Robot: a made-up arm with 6 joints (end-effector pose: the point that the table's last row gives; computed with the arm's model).
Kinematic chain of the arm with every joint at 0, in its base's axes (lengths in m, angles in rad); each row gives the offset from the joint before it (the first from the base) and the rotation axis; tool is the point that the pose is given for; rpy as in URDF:
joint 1: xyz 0 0 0.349 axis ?
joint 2: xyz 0 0 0 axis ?
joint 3: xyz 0.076 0 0.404 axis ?
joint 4: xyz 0.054 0 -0.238 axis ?
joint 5: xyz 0 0 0 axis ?
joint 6: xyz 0.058 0 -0.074 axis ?
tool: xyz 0 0 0 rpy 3.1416 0 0
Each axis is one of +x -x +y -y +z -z.
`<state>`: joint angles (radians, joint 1 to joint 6).
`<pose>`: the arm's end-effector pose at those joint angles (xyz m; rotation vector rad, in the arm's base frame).
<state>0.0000 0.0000 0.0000 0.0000 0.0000 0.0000</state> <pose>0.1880 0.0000 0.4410 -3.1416 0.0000 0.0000</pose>
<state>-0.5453 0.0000 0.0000 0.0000 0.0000 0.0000</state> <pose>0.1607 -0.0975 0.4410 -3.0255 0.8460 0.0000</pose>
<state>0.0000 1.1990 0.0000 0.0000 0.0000 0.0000</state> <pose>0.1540 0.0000 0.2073 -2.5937 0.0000 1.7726</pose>
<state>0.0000 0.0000 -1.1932 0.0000 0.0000 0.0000</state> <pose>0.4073 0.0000 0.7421 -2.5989 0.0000 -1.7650</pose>
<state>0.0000 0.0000 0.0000 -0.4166 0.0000 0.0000</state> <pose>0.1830 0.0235 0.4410 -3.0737 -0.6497 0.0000</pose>
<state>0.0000 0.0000 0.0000 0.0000 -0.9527 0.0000</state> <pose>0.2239 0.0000 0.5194 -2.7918 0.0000 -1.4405</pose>
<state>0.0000 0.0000 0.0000 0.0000 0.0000 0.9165</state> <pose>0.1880 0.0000 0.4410 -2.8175 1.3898 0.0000</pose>
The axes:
joint 1: +z
joint 2: +y
joint 3: +y
joint 4: -z
joint 5: +y
joint 6: -z

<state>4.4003 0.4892 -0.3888 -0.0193 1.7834 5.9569</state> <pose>-0.0625 -0.1885 0.3953 -0.9362 0.9030 0.8180</pose>
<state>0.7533 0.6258 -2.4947 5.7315 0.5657 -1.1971</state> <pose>0.4321 0.4119 0.7885 0.8977 1.7542 1.3114</pose>
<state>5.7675 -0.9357 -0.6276 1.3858 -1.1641 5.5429</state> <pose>-0.1011 -0.0454 0.7190 0.5918 -1.5733 1.7797</pose>
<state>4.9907 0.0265 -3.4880 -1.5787 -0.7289 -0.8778</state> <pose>0.0769 0.0677 0.9757 -0.6612 0.4479 -0.6920</pose>
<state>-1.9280 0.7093 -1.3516 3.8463 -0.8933 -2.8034</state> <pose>-0.1003 -0.4429 0.4040 -0.4619 2.5805 -0.2416</pose>
